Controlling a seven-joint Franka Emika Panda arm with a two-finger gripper.
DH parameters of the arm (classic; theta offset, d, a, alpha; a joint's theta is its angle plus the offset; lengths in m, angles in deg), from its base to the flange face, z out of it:
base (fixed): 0 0 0 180
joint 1: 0 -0.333 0 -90
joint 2: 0 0 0 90
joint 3: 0 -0.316 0.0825 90
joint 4: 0 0 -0.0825 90
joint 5: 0 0.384 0 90
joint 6: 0 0 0.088 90
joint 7: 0 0.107 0 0
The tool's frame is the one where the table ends.
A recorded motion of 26 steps. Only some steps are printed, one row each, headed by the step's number.
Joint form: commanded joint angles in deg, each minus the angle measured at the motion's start. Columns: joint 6, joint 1, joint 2, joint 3, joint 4, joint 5, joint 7.
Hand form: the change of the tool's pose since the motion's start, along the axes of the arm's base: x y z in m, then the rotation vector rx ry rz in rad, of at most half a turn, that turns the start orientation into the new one. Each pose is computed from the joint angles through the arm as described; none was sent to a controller.
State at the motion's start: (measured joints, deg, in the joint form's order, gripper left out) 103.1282 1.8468 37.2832 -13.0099 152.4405 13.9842 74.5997
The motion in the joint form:
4: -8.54 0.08 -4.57 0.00 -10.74 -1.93 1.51
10: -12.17 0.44 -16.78 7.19 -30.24 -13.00 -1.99
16: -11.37 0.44 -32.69 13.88 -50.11 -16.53 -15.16
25: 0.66 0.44 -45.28 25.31 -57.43 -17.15 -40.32
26: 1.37 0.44 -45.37 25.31 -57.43 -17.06 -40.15
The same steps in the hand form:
4: 0.0249 0.0119 0.0480 -0.0160 0.0428 0.0221
10: 0.1106 -0.0473 0.1209 -0.0932 -0.0361 0.0412
16: 0.2094 -0.1137 0.1517 -0.0826 -0.1193 0.1665
25: 0.2738 -0.2306 0.1072 -0.1077 -0.2132 0.4193
26: 0.2755 -0.2307 0.1074 -0.1117 -0.2237 0.4167

